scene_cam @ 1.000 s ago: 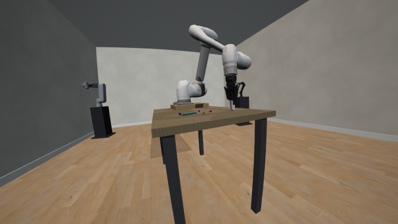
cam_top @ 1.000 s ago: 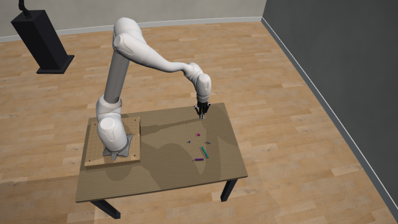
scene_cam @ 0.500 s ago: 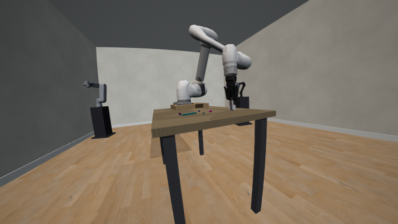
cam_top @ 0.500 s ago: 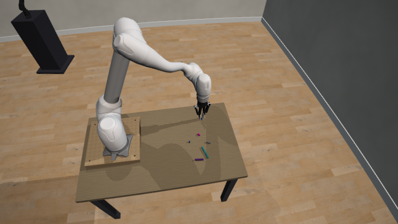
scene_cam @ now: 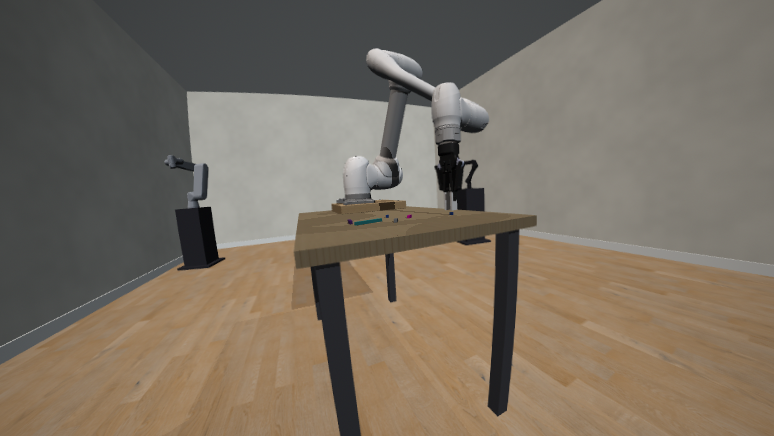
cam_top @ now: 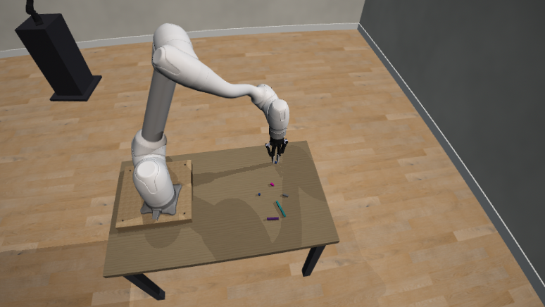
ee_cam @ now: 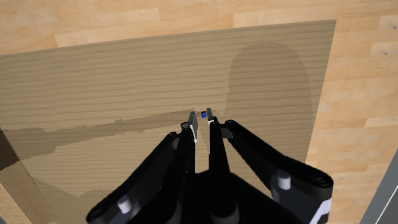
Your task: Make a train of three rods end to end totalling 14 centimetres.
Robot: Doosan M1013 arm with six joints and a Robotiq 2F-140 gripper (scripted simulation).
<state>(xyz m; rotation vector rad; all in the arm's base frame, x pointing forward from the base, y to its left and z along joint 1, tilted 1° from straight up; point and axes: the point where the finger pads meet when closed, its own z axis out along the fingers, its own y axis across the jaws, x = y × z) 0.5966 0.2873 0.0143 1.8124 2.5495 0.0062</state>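
Right now the grey rod is 60 mm ahead of my hand, 220 mm to the right of it and 50 mm below it. The rest, counted from my hand: purple rod 10 mm behind, 360 mm to the right, 50 mm below; turquoise rod 30 mm ahead, 310 mm to the right, 50 mm below; magenta rod 20 mm behind, 150 mm to the right, 50 mm below.
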